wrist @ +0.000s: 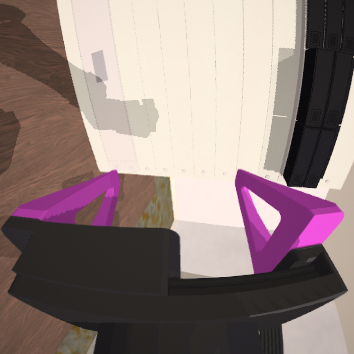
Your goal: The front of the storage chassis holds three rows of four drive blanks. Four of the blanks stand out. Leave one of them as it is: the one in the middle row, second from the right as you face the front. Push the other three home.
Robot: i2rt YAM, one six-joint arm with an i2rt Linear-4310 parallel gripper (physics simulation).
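Places are measured from the arm's base along level axes (x ahead, y right, z down), in metres.
Pixels of known places: gripper, between the fingertips: [176, 175].
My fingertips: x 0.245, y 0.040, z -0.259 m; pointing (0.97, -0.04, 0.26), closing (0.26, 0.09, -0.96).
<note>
Ahead of a thing's pixels: the offset from my fingertips to its top centre. "spot": to the spot under its first point. Level surfaces: height alone.
The storage chassis [200, 100] fills the upper middle of the wrist view, its cream top towards me, with faint seams along it. Its black drive blanks {dz -0.181, dx +0.211, dy -0.054 m} [326, 85] show at a steep angle along the right side, partly cut off by the frame edge. The blanks nearest the lid in the two lower groups, one beside the middle right [311, 87] and one below it {spot: dz -0.161, dx +0.149, dy +0.048 m} [300, 155], show a dark side face. How far each blank stands out is hard to tell. My gripper [176, 175] is open and empty, its magenta fingertips over the chassis's near edge.
Brown wood surface {dz +0.297 m} [35, 85] lies to the left. A mottled yellow-grey strip [162, 200] shows between the fingers, beside a pale block-like surface [207, 200]. A shadow falls across the chassis top at the left, and a grey band lies near its right edge.
</note>
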